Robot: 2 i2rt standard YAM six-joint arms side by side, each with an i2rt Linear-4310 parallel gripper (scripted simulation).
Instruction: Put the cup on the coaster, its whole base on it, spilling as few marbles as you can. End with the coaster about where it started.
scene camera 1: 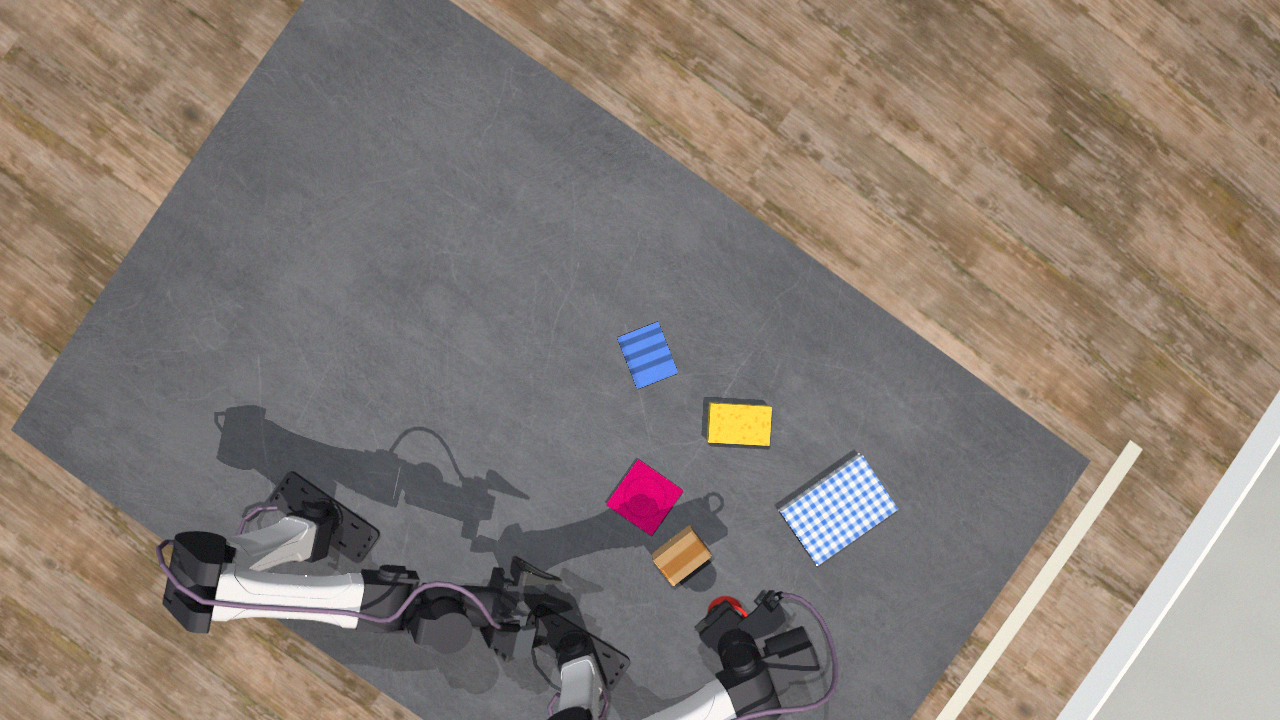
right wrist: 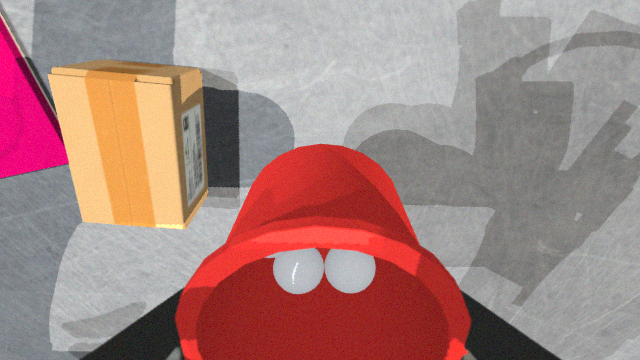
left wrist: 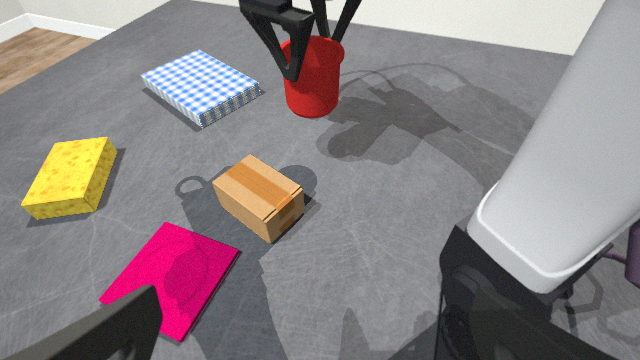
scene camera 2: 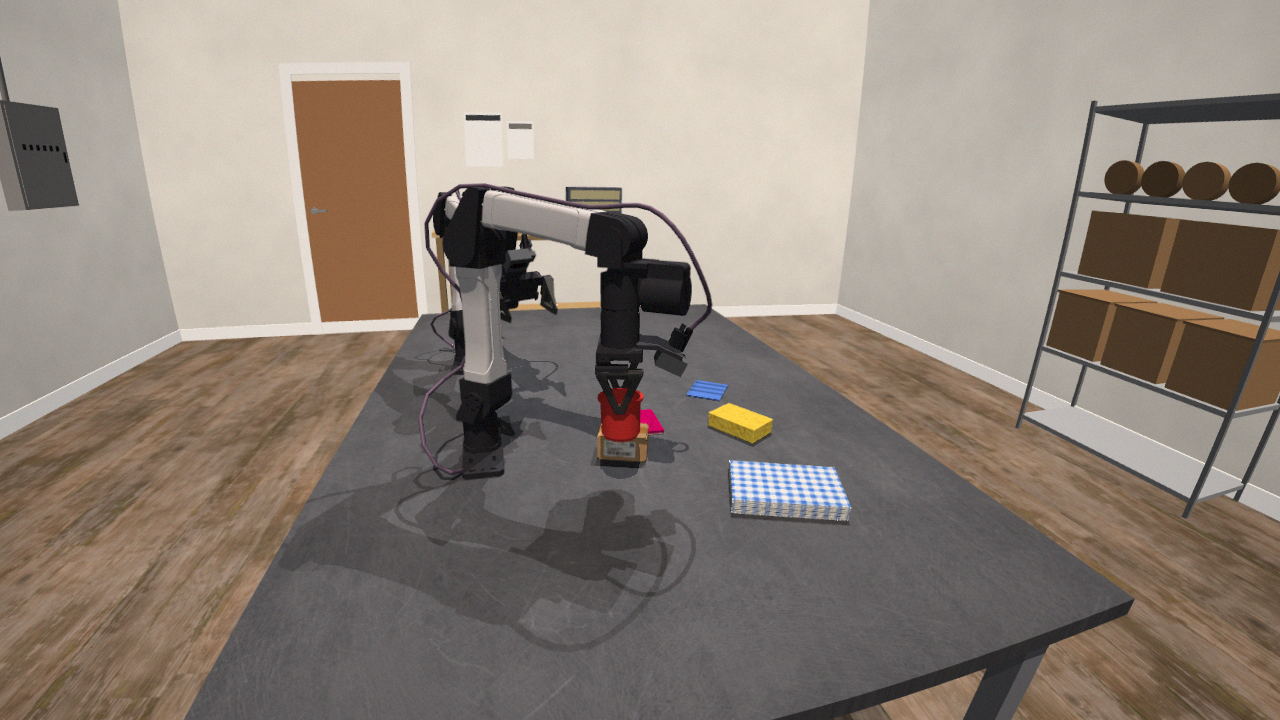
Labels:
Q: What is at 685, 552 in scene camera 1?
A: A cardboard box.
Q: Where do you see a red cup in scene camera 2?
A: At 619, 428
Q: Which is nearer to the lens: the red cup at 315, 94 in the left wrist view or the yellow sponge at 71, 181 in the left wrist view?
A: The red cup.

